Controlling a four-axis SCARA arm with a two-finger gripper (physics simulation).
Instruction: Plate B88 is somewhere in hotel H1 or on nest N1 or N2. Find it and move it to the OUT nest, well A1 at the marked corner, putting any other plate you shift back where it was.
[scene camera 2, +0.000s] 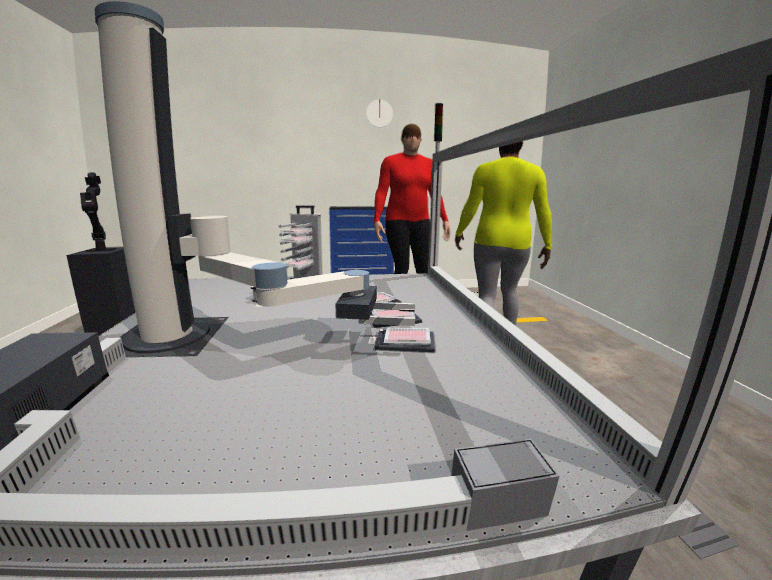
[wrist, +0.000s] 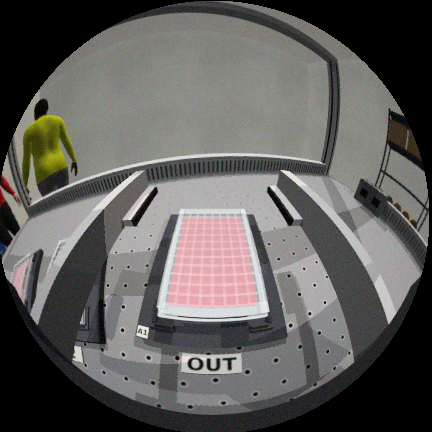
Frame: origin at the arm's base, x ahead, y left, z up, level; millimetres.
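Where they show: gripper, fingertip midpoint: (scene camera 2: 415, 313) (wrist: 211, 177); arm's base, link origin: (scene camera 2: 168, 338).
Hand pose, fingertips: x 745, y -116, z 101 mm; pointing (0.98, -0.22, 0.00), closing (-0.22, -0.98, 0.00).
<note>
Things, the pixels of their top centre, and the offset from my fingertips. "pt": a spot on its surface instead.
- plate with pink wells, top centre: (wrist: 212, 246) (scene camera 2: 407, 332) dx -19, dy +4, dz -58 mm
- OUT nest, top centre: (wrist: 211, 259) (scene camera 2: 405, 337) dx -23, dy +6, dz -72 mm
- A1 tag, surface spot: (wrist: 142, 331) pt dx -84, dy +76, dz -76 mm
- further pink plate, top centre: (scene camera 2: 375, 296) dx -72, dy +367, dz -62 mm
- dark nest, top centre: (wrist: 66, 273) (scene camera 2: 393, 314) dx -30, dy +194, dz -72 mm
- grey box, top centre: (scene camera 2: 505, 462) (wrist: 375, 187) dx +5, dy -552, dz -13 mm
A plate with pink wells (scene camera 2: 406, 336) (wrist: 214, 265) lies flat on the OUT nest (scene camera 2: 405, 348) (wrist: 215, 337). Its label is not readable here, and which corner holds well A1 cannot be told. The A1 tag (wrist: 142, 331) marks the nest's near left corner in the wrist view. My gripper (wrist: 211, 177) is open and empty, above the plate, with a finger on each side and space between each finger and the plate. The hotel (scene camera 2: 315, 249) stands at the back with several plates on its shelves. Another pink plate (scene camera 2: 393, 313) lies on a nest behind the OUT nest.
A further pink plate (scene camera 2: 385, 297) lies farther back. A dark nest (wrist: 95, 325) is partly hidden by the left finger. A grey box (scene camera 2: 508, 480) stands at the table's front right. Slotted ducts (scene camera 2: 536, 352) line the edges. Two people stand beyond the table.
</note>
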